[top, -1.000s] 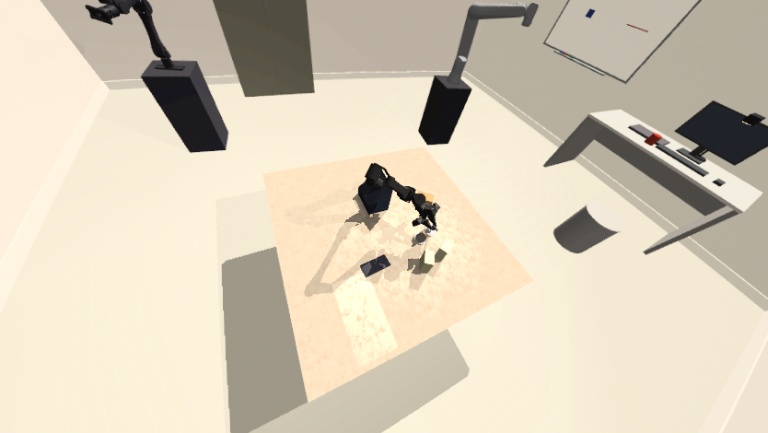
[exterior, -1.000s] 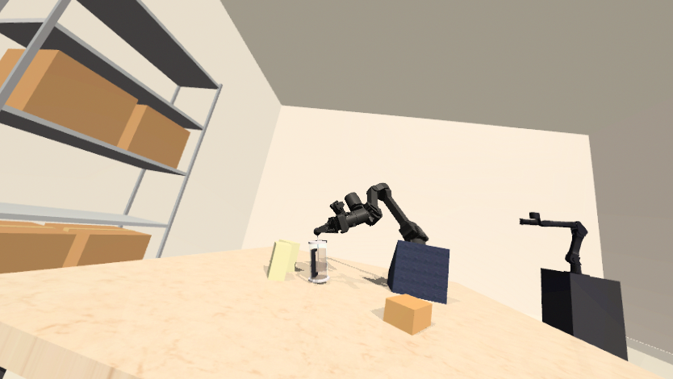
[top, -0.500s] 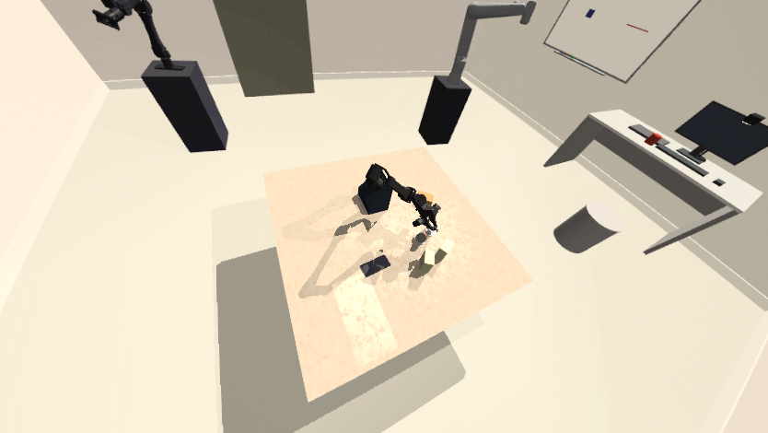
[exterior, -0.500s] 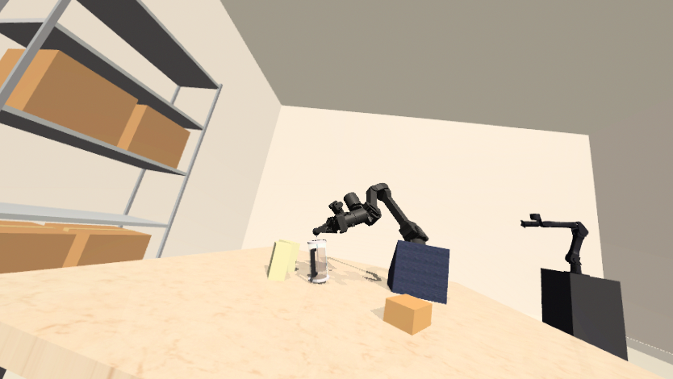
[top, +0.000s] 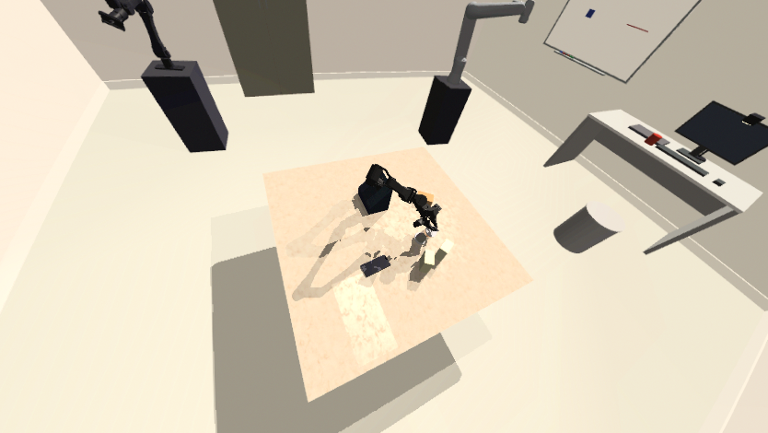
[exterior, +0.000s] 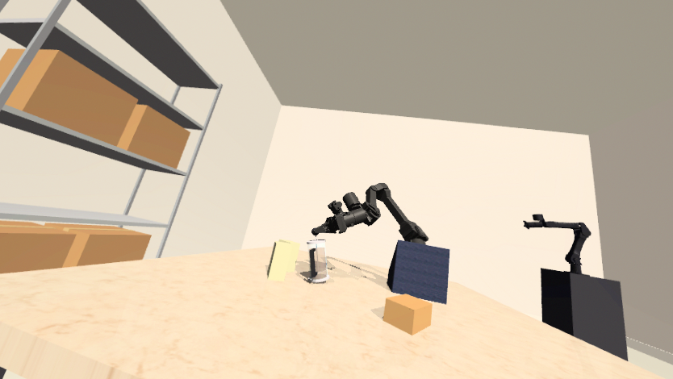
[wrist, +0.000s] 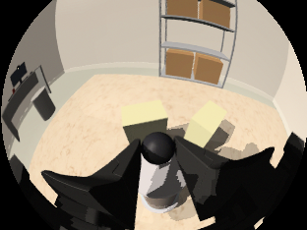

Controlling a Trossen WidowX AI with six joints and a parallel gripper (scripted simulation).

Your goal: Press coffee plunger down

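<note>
My gripper tip is 8 cm above the glass coffee press and 3 cm past it.
</note>
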